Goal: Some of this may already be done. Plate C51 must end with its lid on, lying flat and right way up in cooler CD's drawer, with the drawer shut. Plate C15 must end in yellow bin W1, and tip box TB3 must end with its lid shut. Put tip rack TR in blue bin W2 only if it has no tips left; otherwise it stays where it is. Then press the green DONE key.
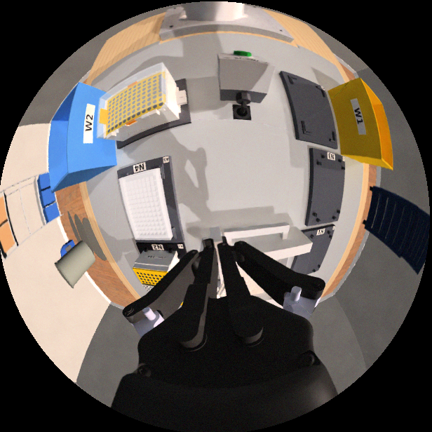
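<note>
My gripper (216,234) is shut and empty, at the lower middle. Beyond its fingers is a white structure with a raised bar (295,245), perhaps cooler CD; no label is readable and the fingers partly hide it. A white many-welled plate (146,205) lies on pad N4; its name does not show. A translucent box with a yellow, hole-patterned top (137,102) stands at the upper left. A grey-topped box with yellow perforated sides (152,267) is at pad N2. Yellow bin W1 (347,127) and blue bin W2 (82,155) show; their insides are hidden. The green DONE key (243,53) is at the top.
The key sits on a grey housing (242,77) with a black knob (242,111) in front. Dark pads stand at the right: one unlabelled (310,110), N3 (325,190) and another (315,255) below it. The robot's base plate (225,30) is at the top edge.
</note>
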